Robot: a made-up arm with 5 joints.
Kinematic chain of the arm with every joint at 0, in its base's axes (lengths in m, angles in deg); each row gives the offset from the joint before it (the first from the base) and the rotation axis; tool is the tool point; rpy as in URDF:
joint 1: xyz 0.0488 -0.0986 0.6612 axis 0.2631 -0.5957 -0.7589
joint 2: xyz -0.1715 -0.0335 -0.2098 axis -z
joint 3: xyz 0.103 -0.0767 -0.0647 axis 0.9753 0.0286 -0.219
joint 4: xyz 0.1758 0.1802 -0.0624 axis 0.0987 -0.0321 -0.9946
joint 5: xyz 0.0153 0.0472 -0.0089 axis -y
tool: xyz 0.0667 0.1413 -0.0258 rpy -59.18 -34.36 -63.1
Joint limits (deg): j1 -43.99..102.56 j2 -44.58..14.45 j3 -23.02..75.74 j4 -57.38..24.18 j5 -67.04..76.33
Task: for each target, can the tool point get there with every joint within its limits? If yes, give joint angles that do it. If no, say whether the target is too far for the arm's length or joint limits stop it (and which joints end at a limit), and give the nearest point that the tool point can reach.
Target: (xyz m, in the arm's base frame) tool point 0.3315 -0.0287 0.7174
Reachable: yes | joints 42.63 -3.75 49.11 -14.17 -1.00
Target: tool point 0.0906 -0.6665 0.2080
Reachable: no: joint limits stop it (at a limit: joint 1, joint 2, joint 3, joint 4) | nearest point -0.0510 -0.4359 0.5953 | short by 0.472 m
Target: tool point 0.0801 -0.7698 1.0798
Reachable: no: joint limits stop it (at a limit: joint 1, joint 3, joint 4) | nearest point 0.1077 -0.3925 0.8166 | short by 0.461 m
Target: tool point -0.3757 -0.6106 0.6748
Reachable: no: joint limits stop it (at a limit: joint 1, joint 2, joint 3) | nearest point -0.0670 -0.4150 0.5934 | short by 0.374 m
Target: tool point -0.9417 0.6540 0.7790
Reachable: no: too far | nearest point -0.3506 0.1363 0.5009 | short by 0.834 m
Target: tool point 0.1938 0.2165 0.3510
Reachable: yes | joints 26.19 -14.59 10.22 -45.93 -37.05
